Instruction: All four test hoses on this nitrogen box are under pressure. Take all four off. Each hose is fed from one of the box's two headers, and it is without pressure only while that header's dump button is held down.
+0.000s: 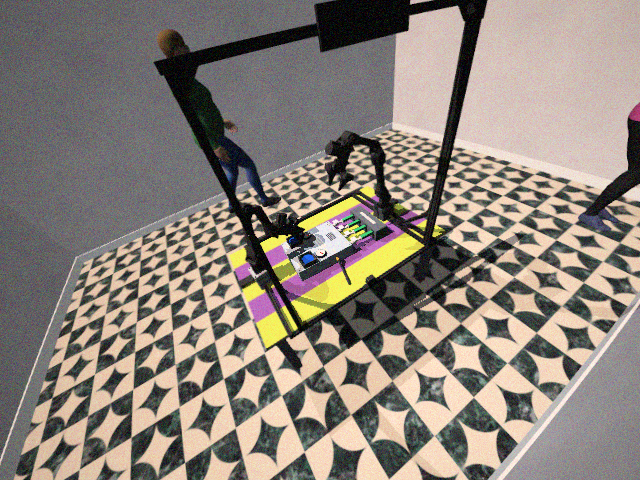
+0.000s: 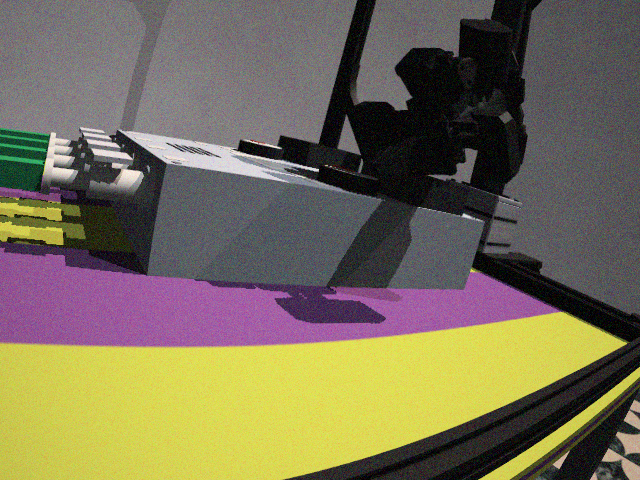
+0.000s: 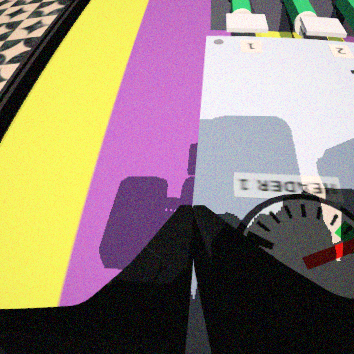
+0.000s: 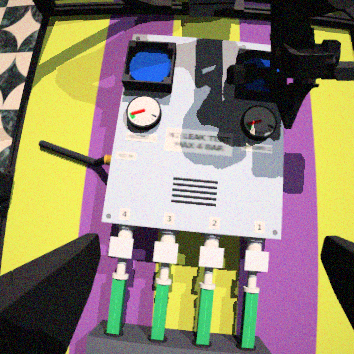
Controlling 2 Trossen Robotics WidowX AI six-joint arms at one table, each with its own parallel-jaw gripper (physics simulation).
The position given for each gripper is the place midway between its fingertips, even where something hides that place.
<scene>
The right gripper [image 4: 212, 246] is open, with nothing in its grasp. Further things: the left gripper [image 2: 373, 170], a blue dump button [image 4: 152, 64] and a dark block [image 4: 128, 331].
The left gripper shows as well in image 3 [image 3: 190, 216] and in image 4 [image 4: 287, 128]. The dark block is seen too in image 3 [image 3: 274, 22].
</scene>
